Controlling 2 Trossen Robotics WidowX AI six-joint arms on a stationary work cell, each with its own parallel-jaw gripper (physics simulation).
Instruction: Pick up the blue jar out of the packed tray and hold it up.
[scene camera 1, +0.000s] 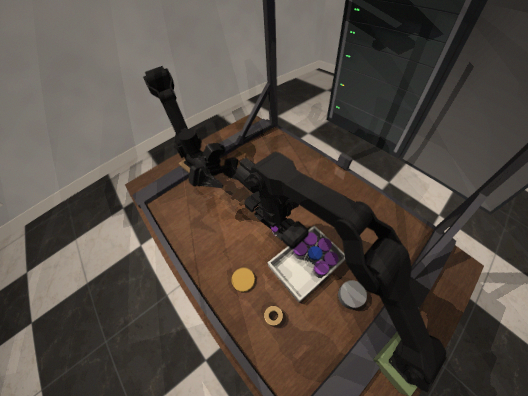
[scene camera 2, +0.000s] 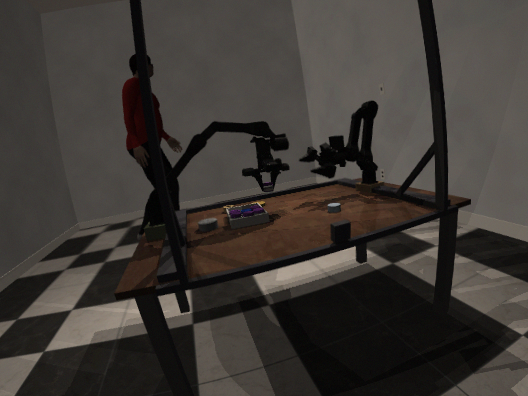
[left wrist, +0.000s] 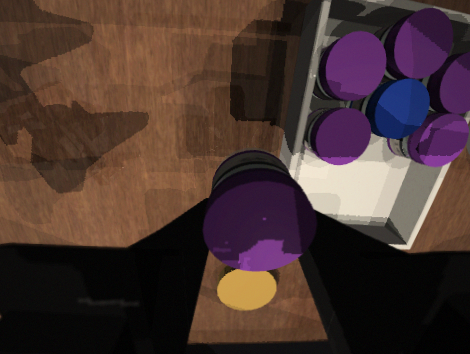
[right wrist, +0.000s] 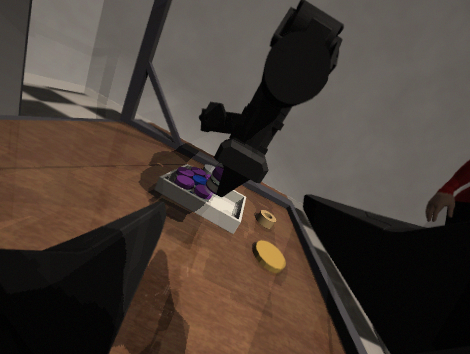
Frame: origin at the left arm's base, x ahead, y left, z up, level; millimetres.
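Where they show: left gripper, between the fingertips: (scene camera 1: 276, 232) (scene camera 2: 268, 190) (left wrist: 250, 207) (right wrist: 221, 190); right gripper, between the fingertips: (scene camera 1: 233, 183) (scene camera 2: 305, 165) (right wrist: 235, 204); left arm's base, origin of its link: (scene camera 1: 406, 362) (scene camera 2: 158, 222); right arm's base, origin of its link: (scene camera 2: 369, 182).
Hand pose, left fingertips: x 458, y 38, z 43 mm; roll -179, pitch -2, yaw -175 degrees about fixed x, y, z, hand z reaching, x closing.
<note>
Each offset is from my left fingertips to the top centre of the thing.
The blue jar {108 mm back, 63 mm right, 49 mm down} (scene camera 1: 315, 253) (scene camera 2: 246, 211) (left wrist: 398, 108) (right wrist: 200, 180) stands in the white tray {108 mm back, 34 mm right, 57 mm down} (scene camera 1: 300, 277) (scene camera 2: 250, 220) (left wrist: 350, 192) (right wrist: 220, 218), with several purple-lidded jars around it. One side of the tray is free of jars. My left gripper (scene camera 1: 275, 231) (scene camera 2: 267, 186) is shut on another purple-lidded jar {1 mm ahead, 9 mm right, 35 mm up} (left wrist: 260, 220) (right wrist: 218, 173). It holds that jar above the table, beside the tray. My right gripper (scene camera 1: 233, 171) (scene camera 2: 307, 165) (right wrist: 235, 204) is open and empty, raised well away from the tray.
A yellow disc {30 mm back, 152 mm left, 81 mm down} (scene camera 1: 243, 279) (left wrist: 247, 289) (right wrist: 270, 256) and a tan ring {167 mm back, 142 mm left, 68 mm down} (scene camera 1: 266, 316) (right wrist: 264, 224) lie near the tray. A grey round can {263 mm back, 68 mm right, 63 mm down} (scene camera 1: 353, 294) (scene camera 2: 208, 224) stands on its other side. A pale blue can {218 mm ahead, 153 mm right, 69 mm down} (scene camera 2: 334, 207) stands farther off. A dark frame edges the table.
</note>
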